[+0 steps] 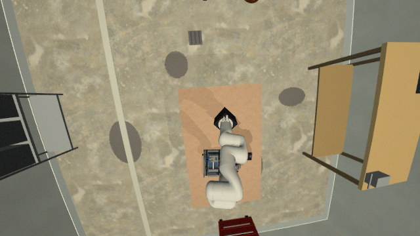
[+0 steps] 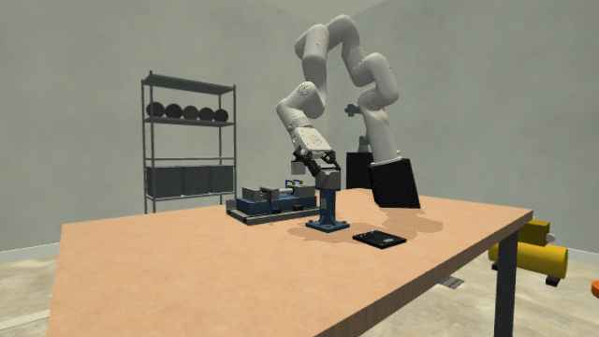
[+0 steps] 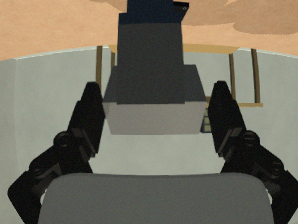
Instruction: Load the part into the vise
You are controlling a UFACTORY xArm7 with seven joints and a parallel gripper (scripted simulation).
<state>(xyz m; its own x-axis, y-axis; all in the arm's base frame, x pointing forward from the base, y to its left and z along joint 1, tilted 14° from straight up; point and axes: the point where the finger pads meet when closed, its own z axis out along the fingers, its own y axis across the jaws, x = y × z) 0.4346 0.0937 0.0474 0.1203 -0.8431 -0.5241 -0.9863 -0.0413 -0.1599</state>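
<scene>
Now: hand 1 cm to the right of the grey block. The rest, counted from my hand: work stop (18 cm to the right, 9 cm ahead, 7 cm below); grey V-block (3 cm to the left, 3 cm below); cylinder rod (21 cm to the right, 9 cm below).
</scene>
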